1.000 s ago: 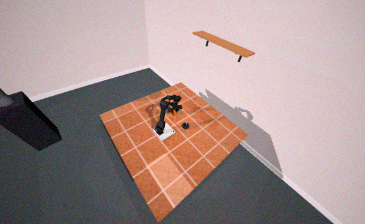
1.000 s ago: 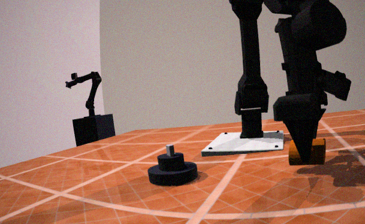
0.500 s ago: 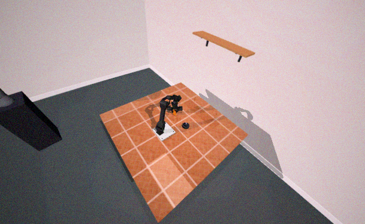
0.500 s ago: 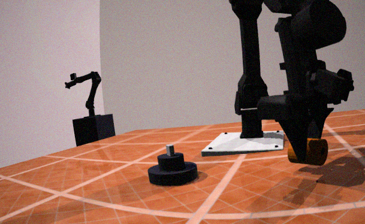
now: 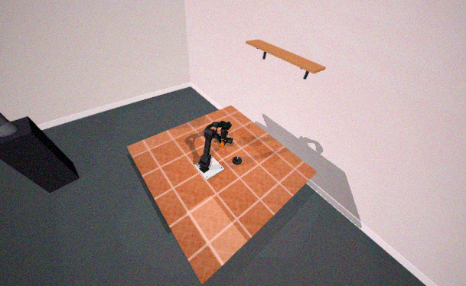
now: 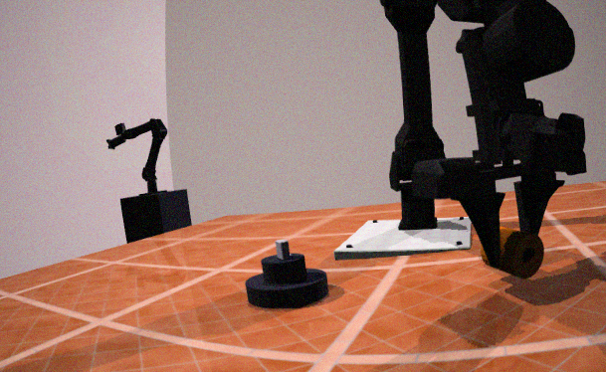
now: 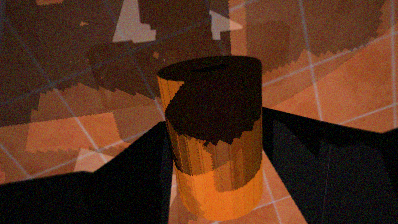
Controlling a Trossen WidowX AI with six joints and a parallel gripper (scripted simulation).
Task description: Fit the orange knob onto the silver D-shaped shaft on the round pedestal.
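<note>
My gripper tip is now 1 cm past the orange knob, 1 cm to the left of it and 1 cm below it. Also, from my gripper tip: round pedestal 3 cm behind, 23 cm to the right, 1 cm above.
</note>
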